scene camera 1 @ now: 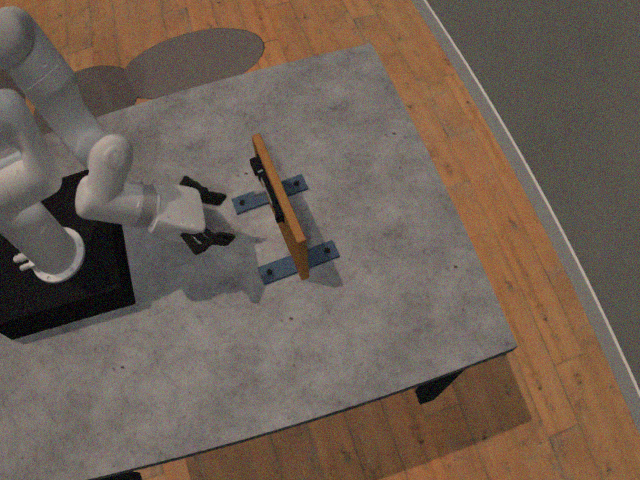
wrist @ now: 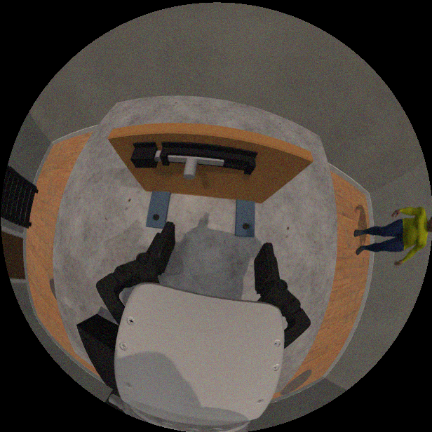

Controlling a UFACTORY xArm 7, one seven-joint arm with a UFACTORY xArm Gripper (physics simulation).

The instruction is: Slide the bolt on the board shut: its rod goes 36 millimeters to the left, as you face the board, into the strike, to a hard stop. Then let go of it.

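Pixels of known places: gripper, fingertip midpoint: [scene camera 1: 227,219]; arm's base, origin of the base link: [scene camera 1: 58,255].
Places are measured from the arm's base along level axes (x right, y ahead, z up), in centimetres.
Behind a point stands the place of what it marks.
Note:
The orange board [scene camera 1: 282,200] @[x 10.4, y 47.5, z 8.5 cm] [wrist: 280,172] stands upright. On its face is the bolt's black housing [wrist: 210,149], with the black strike [scene camera 1: 256,165] @[x -0.5, y 45.6, z 6.1 cm] [wrist: 144,155] at its left end. In the wrist view the grey rod [wrist: 158,155] spans the narrow gap between housing and strike and meets the strike; how deep it sits inside is hidden. The grey knob [wrist: 190,168] sticks out toward me, left of the housing's middle. My gripper [scene camera 1: 229,218] @[x 8.7, y 36.6, z 5.4 cm] [wrist: 217,243] is wide open and empty, standing back from the board and apart from the knob.
Two blue feet [scene camera 1: 281,269] @[x 16.0, y 43.9, z -9.0 cm] [wrist: 245,215] carry the board on the grey table [scene camera 1: 361,310] @[x 30.3, y 56.1, z -9.7 cm] [wrist: 300,210]. The black robot base [scene camera 1: 103,279] @[x 9.0, y 8.7, z 0.0 cm] stands behind the gripper. A person figure in a yellow top [wrist: 414,231] is beyond the table at the right of the wrist view.

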